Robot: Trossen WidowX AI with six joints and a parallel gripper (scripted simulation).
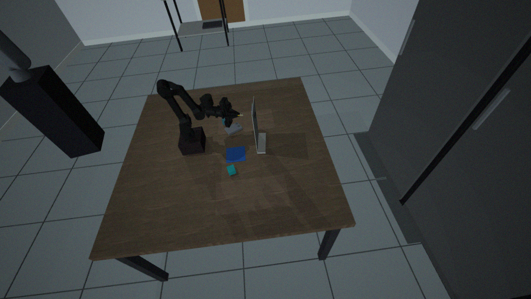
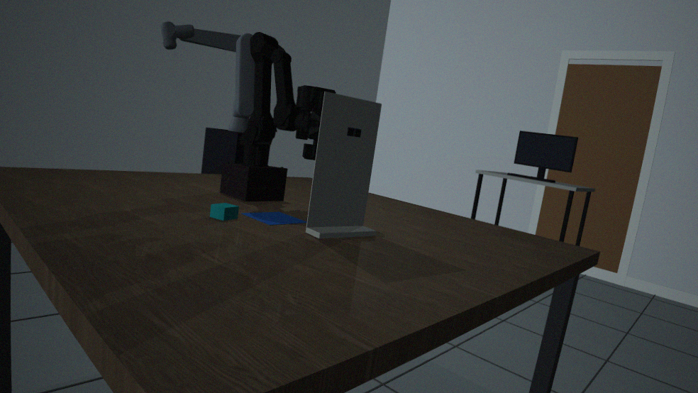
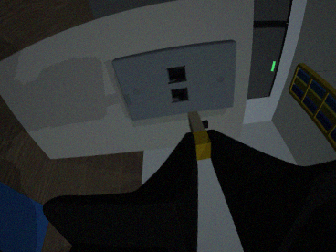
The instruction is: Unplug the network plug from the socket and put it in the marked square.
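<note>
Right now the blue marked square is 80 mm behind my gripper tip, 70 mm to the right of it and 240 mm below it. Round my gripper tip: grey upright panel: 90 mm ahead, 30 mm to the right, 100 mm below; then flat grey block: 50 mm behind, 150 mm to the left, 240 mm below; then yellow network plug: right at my gripper tip.
</note>
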